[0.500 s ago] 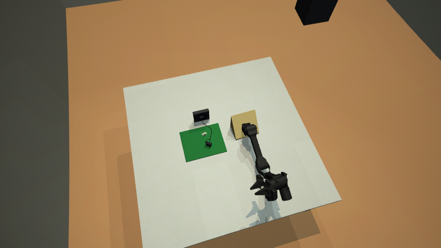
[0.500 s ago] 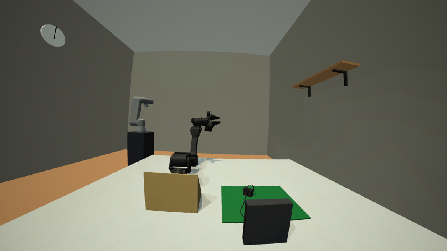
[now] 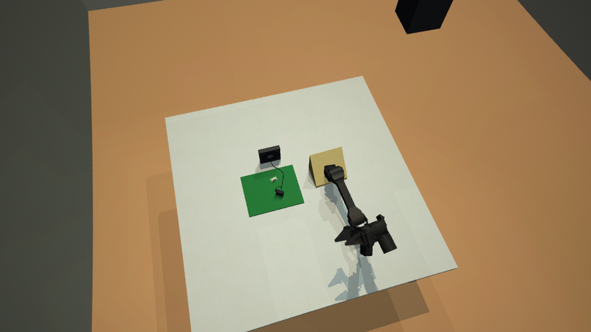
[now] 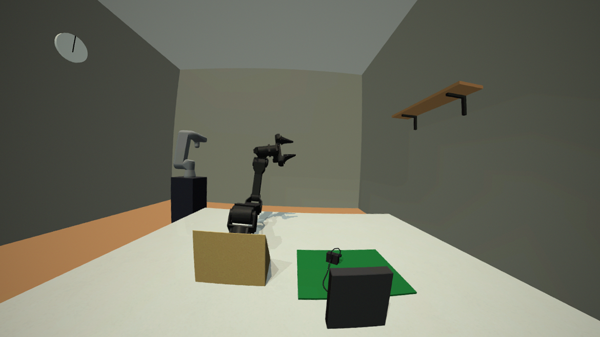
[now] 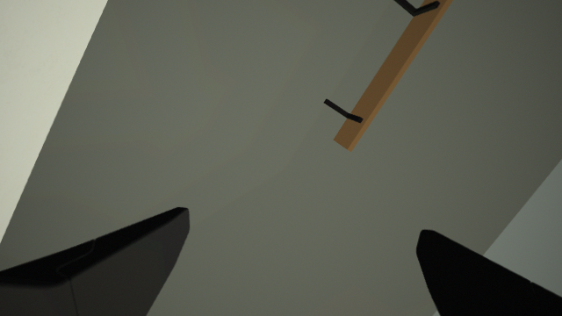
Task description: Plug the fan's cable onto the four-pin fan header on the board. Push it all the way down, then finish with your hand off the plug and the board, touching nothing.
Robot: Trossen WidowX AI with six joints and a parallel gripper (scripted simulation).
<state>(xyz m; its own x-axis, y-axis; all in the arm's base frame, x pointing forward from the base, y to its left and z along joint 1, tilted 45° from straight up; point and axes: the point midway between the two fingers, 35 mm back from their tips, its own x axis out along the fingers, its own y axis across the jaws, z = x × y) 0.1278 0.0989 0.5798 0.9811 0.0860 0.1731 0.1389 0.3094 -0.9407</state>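
Right now my gripper tip is 160 mm short of the black plug, 430 mm to the left of it and 390 mm above it. Also, from my gripper tip: green board: 200 mm ahead, 470 mm to the right, 430 mm below; black fan: 180 mm ahead, 650 mm to the right, 350 mm below.
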